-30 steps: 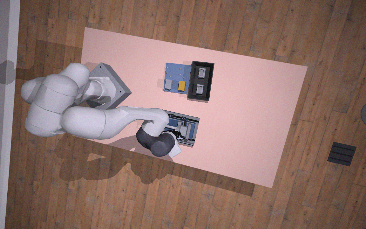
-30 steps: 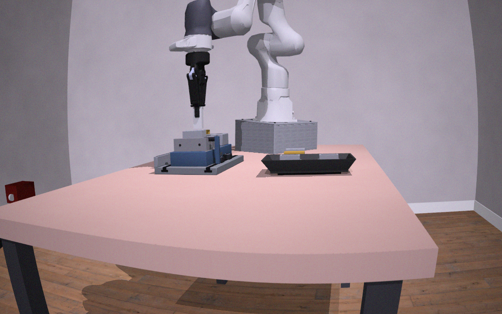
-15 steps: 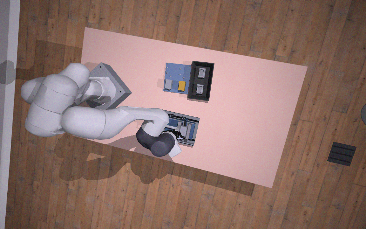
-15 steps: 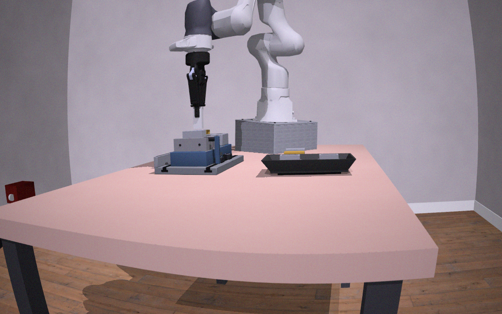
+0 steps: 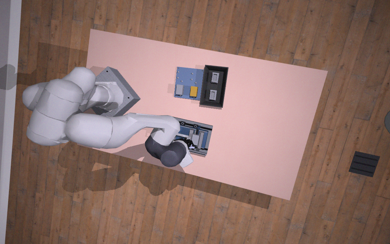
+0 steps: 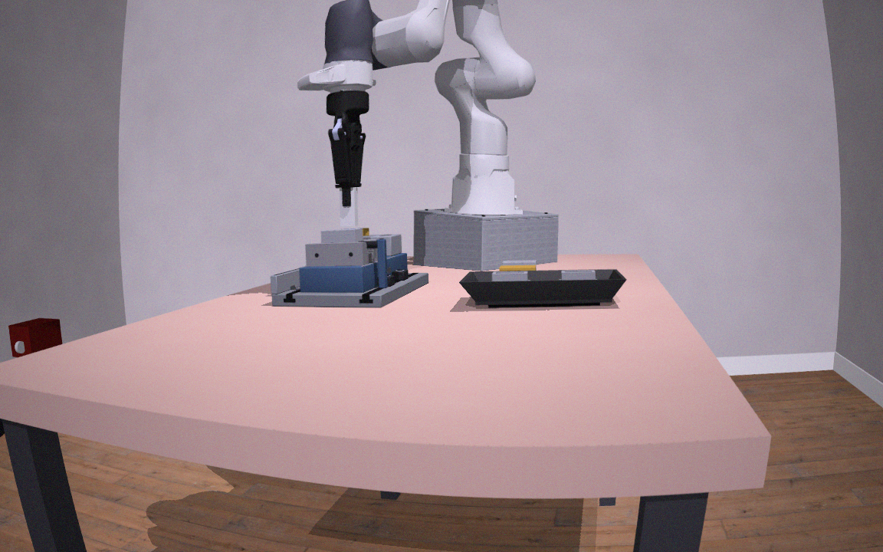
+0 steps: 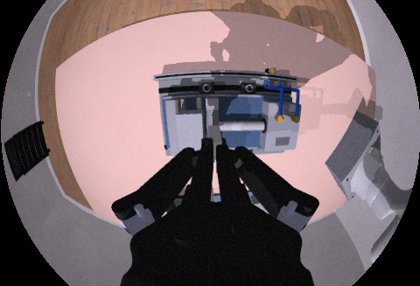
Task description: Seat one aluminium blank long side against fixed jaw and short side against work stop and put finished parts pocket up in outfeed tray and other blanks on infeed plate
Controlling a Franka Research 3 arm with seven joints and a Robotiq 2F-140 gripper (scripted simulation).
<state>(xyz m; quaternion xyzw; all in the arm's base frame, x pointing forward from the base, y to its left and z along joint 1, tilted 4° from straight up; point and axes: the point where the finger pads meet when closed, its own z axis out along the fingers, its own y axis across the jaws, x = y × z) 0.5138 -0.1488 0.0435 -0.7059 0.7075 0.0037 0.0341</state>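
The aluminium blank is 50 mm below my hand and 40 mm ahead of it. Also, from my hand: cylinder: 130 mm behind, 70 mm below; then brass blank: 280 mm to the left, 130 mm below, 40 mm behind; then vise: 110 mm below, 30 mm behind.
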